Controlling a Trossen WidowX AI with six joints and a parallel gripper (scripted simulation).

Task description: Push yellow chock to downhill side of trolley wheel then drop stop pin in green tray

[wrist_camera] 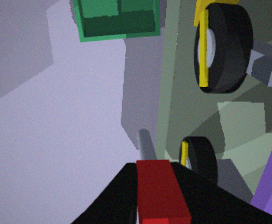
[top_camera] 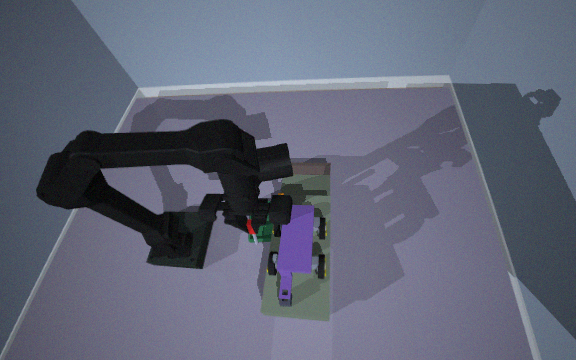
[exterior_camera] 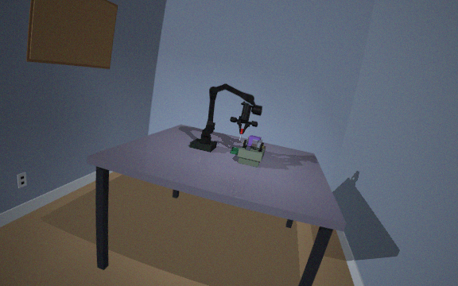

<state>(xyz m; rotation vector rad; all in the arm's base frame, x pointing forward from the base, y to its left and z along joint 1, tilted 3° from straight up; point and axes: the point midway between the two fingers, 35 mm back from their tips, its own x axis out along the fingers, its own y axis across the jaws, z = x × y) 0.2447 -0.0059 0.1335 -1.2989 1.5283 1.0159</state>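
My gripper tip is 16 cm above the green tray, 8 cm to the right of it and 1 cm past it. Round my gripper tip: purple trolley: 10 cm ahead, 4 cm below, 2 cm to the right; then red-headed stop pin: right at my gripper tip; then pale green ramp: 11 cm below, 10 cm ahead, 2 cm to the right.
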